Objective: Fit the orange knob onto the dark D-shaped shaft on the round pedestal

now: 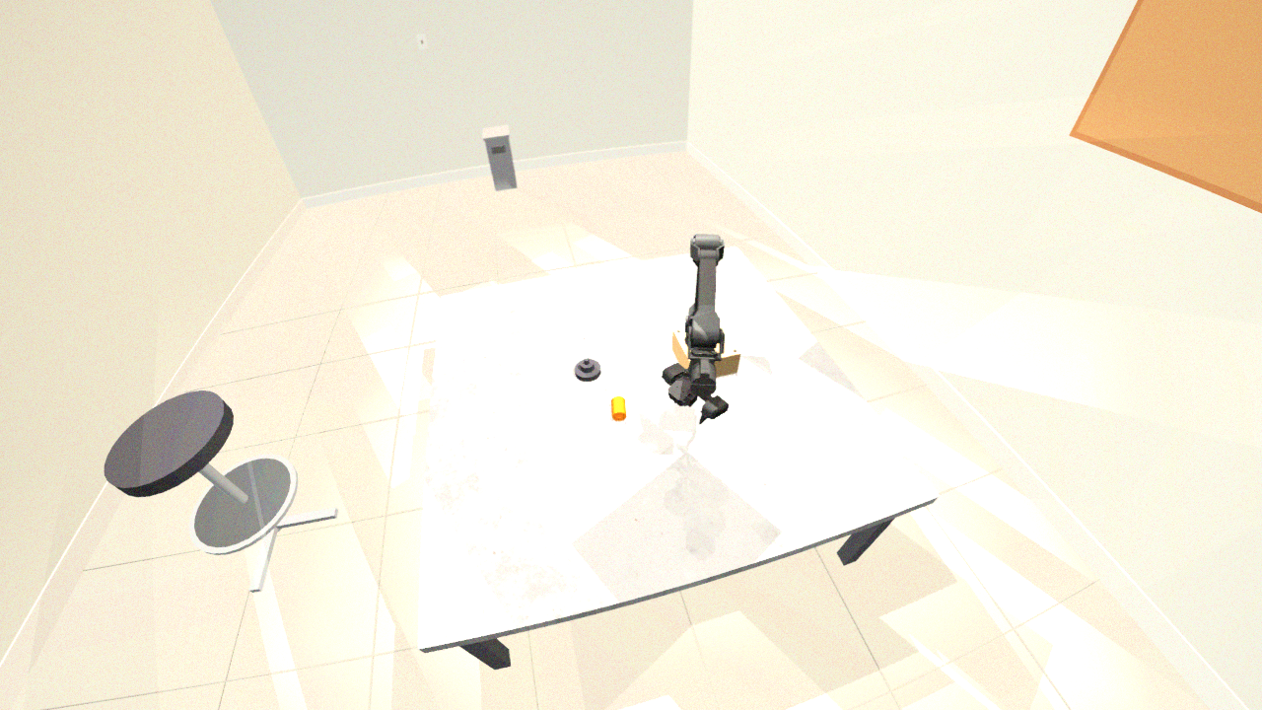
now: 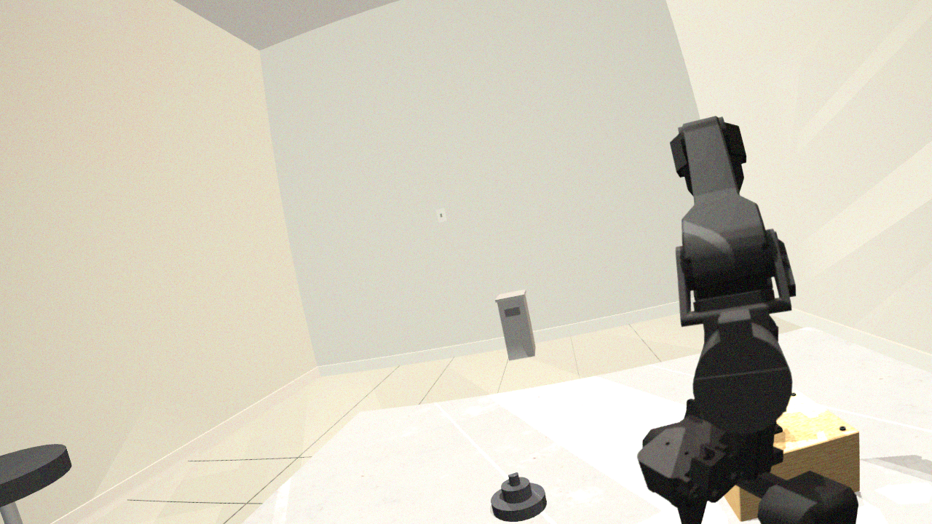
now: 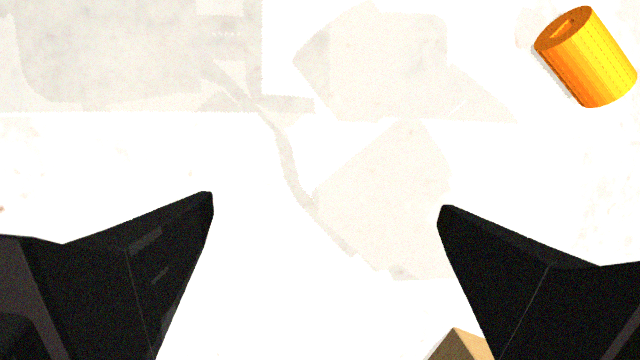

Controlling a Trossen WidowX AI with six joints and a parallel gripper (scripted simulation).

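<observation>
Right now the orange knob is 150 mm ahead of my gripper tip, 140 mm to the right of it and 80 mm below it. From my gripper tip the other things lie so: dark shaft (330 mm to the right, 200 mm ahead, 70 mm below).
</observation>
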